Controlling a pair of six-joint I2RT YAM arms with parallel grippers.
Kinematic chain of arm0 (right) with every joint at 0, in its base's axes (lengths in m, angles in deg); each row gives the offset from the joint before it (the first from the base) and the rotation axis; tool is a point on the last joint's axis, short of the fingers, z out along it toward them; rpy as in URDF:
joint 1: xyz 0 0 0.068 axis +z
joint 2: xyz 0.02 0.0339 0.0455 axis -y
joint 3: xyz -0.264 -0.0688 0 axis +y
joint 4: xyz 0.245 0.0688 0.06 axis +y
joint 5: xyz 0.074 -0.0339 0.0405 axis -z
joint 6: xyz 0.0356 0 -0.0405 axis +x
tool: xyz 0 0 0 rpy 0 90 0
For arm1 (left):
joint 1: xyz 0 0 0.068 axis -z
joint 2: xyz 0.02 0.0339 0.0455 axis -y
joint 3: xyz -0.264 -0.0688 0 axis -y
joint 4: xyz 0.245 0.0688 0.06 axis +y
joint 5: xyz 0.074 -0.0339 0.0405 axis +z
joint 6: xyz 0.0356 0 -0.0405 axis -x
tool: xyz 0 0 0 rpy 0 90 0
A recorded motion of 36 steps. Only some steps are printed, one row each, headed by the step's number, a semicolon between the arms.
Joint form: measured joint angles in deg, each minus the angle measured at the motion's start. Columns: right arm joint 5, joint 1, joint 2, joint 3, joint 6, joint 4; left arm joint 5, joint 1, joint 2, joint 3, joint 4, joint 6.
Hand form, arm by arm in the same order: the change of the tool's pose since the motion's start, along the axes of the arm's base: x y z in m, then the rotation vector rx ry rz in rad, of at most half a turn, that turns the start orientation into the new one. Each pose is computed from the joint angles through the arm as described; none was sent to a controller.
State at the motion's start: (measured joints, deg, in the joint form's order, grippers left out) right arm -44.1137 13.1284 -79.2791 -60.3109 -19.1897 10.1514; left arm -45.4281 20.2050 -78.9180 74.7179 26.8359 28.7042
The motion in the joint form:
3: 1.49 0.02 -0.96 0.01 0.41 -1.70; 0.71 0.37 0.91 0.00 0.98 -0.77
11: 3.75 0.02 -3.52 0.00 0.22 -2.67; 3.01 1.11 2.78 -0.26 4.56 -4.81
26: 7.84 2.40 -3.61 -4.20 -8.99 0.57; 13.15 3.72 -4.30 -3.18 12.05 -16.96
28: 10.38 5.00 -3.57 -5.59 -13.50 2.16; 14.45 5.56 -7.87 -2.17 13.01 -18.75
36: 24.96 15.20 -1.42 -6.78 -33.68 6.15; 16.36 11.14 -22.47 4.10 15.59 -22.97
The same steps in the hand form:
3: 0.0051 0.0006 -0.0027 -0.0060 -0.0094 -0.0250; -0.0050 0.0001 0.0028 0.0107 -0.0128 -0.0007
11: 0.0147 0.0018 -0.0149 -0.0330 0.0102 -0.0580; -0.0164 0.0015 0.0044 0.0659 -0.0492 -0.0070
26: 0.0155 0.0139 0.0037 -0.1407 -0.1409 -0.0192; -0.0025 -0.0135 -0.0590 0.3569 0.0191 -0.0427
28: 0.0115 0.0269 0.0092 -0.1997 -0.2072 0.0188; 0.0037 -0.0267 -0.0731 0.4067 0.0394 -0.0860
36: -0.0167 0.0692 0.0195 -0.5000 -0.5073 0.1345; 0.0280 -0.0767 -0.1250 0.5316 0.1221 -0.2393

